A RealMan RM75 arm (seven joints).
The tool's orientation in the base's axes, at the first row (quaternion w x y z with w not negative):
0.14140, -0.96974, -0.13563, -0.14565
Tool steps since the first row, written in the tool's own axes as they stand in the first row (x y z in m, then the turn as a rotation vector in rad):
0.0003, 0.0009, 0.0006, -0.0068, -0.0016, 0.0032
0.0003, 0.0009, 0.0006, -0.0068, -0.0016, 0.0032
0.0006, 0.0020, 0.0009, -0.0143, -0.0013, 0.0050
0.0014, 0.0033, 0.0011, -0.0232, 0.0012, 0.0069
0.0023, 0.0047, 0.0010, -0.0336, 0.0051, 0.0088
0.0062, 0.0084, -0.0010, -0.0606, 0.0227, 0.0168
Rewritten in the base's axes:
0.0007, -0.0006, -0.0007, -0.0060, 0.0010, -0.0047
0.0007, -0.0006, -0.0007, -0.0060, 0.0010, -0.0047
0.0014, -0.0014, -0.0011, -0.0123, -0.0004, -0.0089
0.0026, -0.0024, -0.0013, -0.0193, -0.0041, -0.0141
0.0038, -0.0035, -0.0013, -0.0272, -0.0094, -0.0201
0.0080, -0.0067, 0.0009, -0.0448, -0.0291, -0.0402

